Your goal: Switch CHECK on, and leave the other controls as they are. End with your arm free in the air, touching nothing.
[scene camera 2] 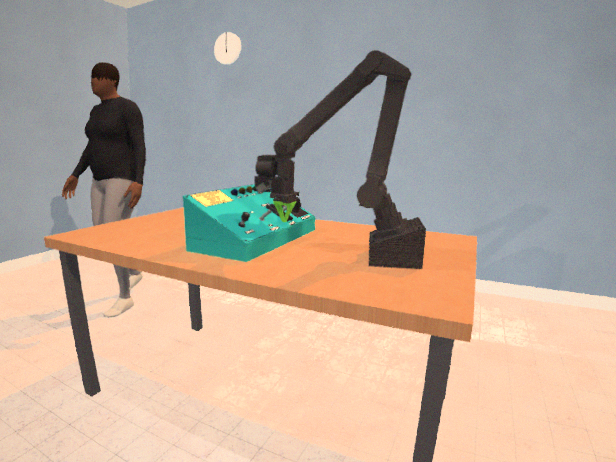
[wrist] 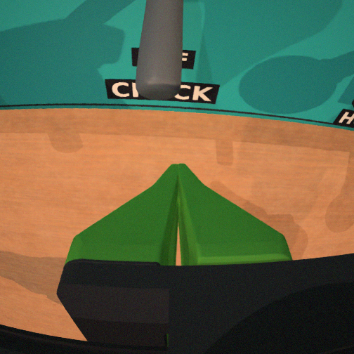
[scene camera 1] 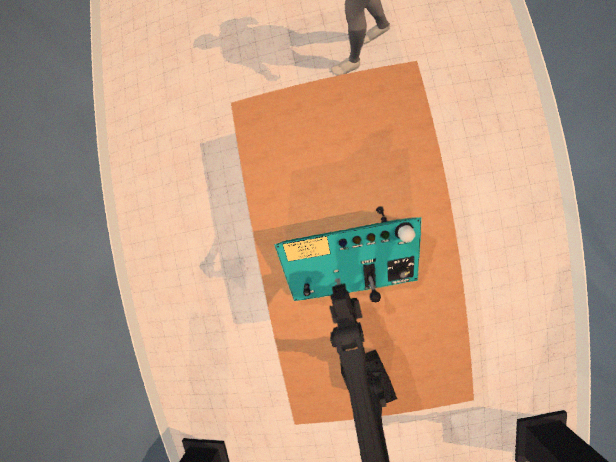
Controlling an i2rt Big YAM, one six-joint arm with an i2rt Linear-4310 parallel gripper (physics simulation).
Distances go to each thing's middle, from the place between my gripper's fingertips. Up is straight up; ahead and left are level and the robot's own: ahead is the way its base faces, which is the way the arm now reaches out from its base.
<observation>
I see my gripper 160 mm short of the teal control panel (scene camera 1: pixel 318 261), 40 mm to the left of it and 10 mm below it.
</observation>
